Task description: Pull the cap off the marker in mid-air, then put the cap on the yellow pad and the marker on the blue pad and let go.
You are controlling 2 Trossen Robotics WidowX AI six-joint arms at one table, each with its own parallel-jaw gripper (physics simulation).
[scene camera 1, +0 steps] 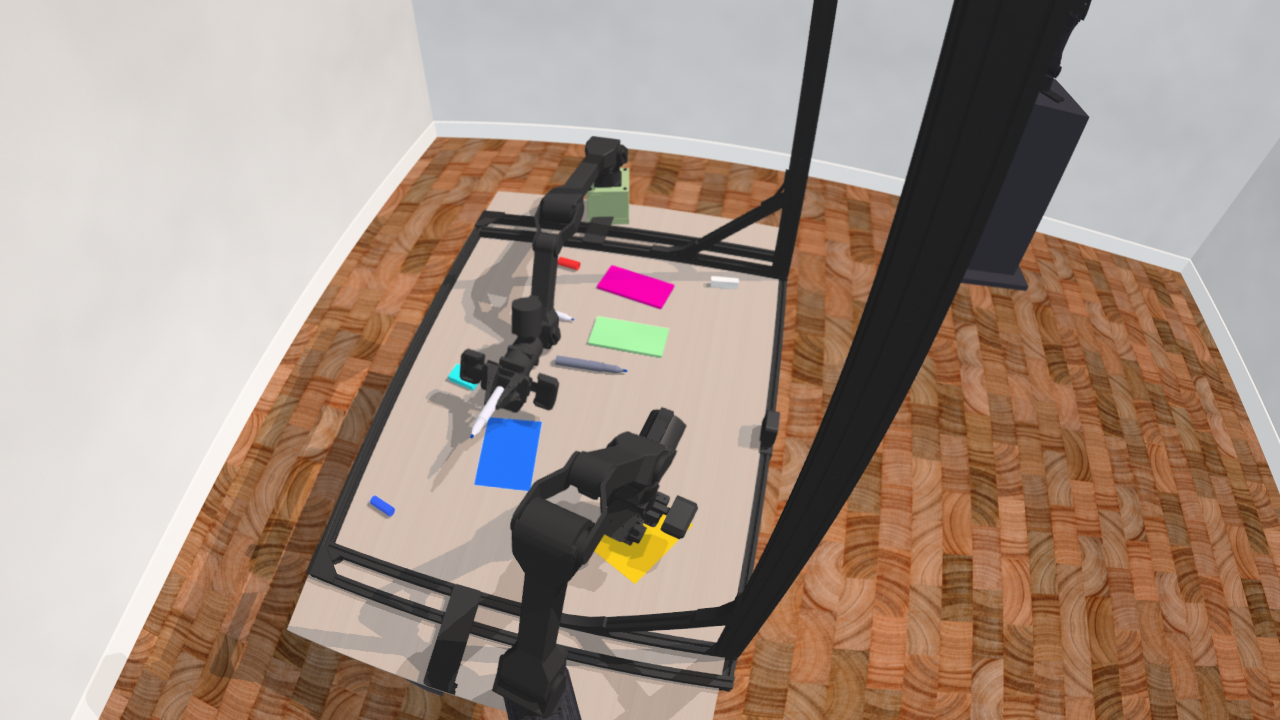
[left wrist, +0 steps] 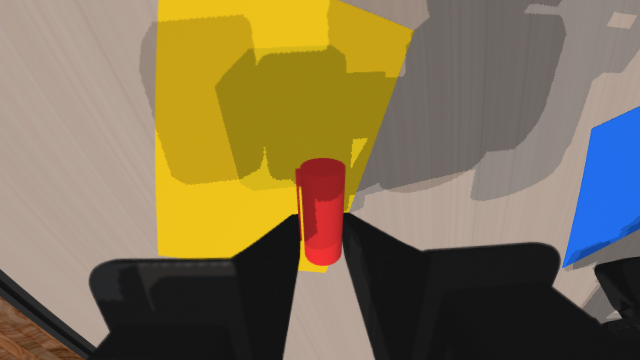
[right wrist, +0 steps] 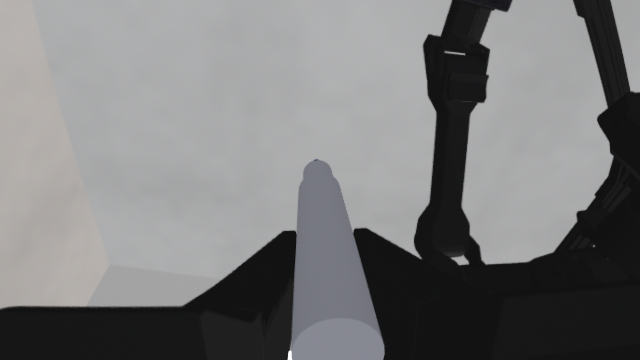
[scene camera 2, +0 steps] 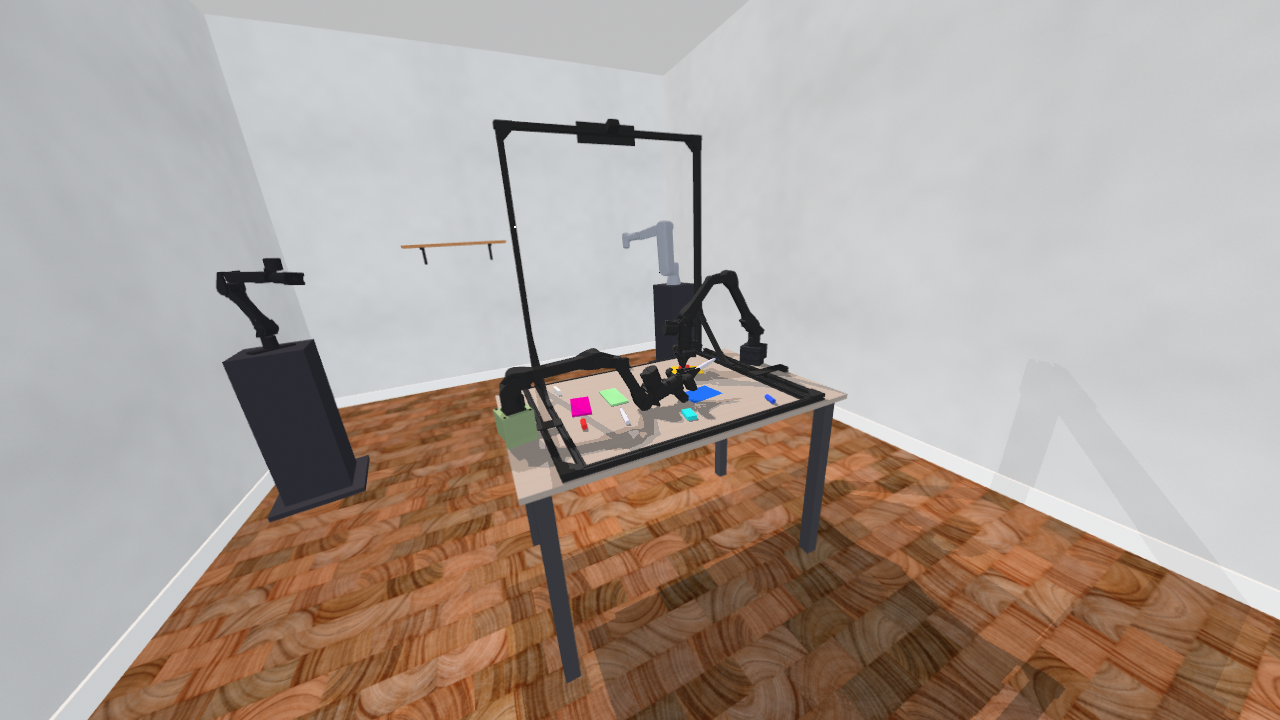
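Where they show: left gripper, fingertip midpoint: point(left wrist: 320, 221); right gripper, fingertip midpoint: point(scene camera 1: 490, 405) point(right wrist: 325, 243) point(scene camera 2: 698, 368); left arm's base, origin of the base link: point(scene camera 1: 537, 695) point(scene camera 2: 753, 344); right arm's base, origin of the base link: point(scene camera 1: 608, 179) point(scene camera 2: 513, 409).
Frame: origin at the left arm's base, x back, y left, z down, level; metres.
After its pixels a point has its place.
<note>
My left gripper point(scene camera 1: 654, 526) @[z 0.070, x -0.300, y -0.226 m] point(left wrist: 320, 221) @[z 0.070, x -0.300, y -0.226 m] is shut on the red cap point(left wrist: 327, 235) @[z 0.055, x -0.298, y -0.224 m], holding it upright above the lower part of the yellow pad point(scene camera 1: 637, 569) @[z 0.088, x -0.201, y -0.204 m] point(left wrist: 200, 220) @[z 0.087, x -0.261, y -0.279 m] as the left wrist view shows it. In scene camera 1 the fingers hide the cap. My right gripper point(scene camera 1: 508, 383) point(right wrist: 325, 243) @[z -0.031, x -0.505, y -0.025 m] is shut on the uncapped white marker point(scene camera 1: 487, 411) @[z -0.044, x -0.485, y -0.019 m] point(scene camera 2: 707, 363) @[z -0.047, x -0.477, y -0.001 m] point(right wrist: 327, 270) @[z -0.011, x -0.531, y -0.036 m], which is in the air, tilted, its small dark tip pointing away from the fingers. The blue pad point(scene camera 1: 508, 456) @[z 0.087, x -0.471, y -0.032 m] point(scene camera 2: 705, 394) @[z 0.087, x -0.474, y -0.011 m] point(left wrist: 607, 180) @[z 0.087, x -0.453, y -0.051 m] lies beside and below the marker in scene camera 1.
A magenta pad point(scene camera 1: 635, 286) @[z 0.080, x -0.820, y -0.363 m], a light green pad point(scene camera 1: 628, 336) @[z 0.080, x -0.686, y -0.313 m], a grey pen point(scene camera 1: 590, 364) @[z 0.070, x -0.628, y -0.223 m], a cyan block point(scene camera 1: 462, 377), a blue cylinder point(scene camera 1: 382, 505) @[z 0.066, x -0.405, y 0.221 m], a red cylinder point(scene camera 1: 568, 263) @[z 0.070, x -0.920, y -0.235 m] and a white block point(scene camera 1: 724, 282) @[z 0.070, x -0.775, y -0.551 m] lie on the table. Black rails border it.
</note>
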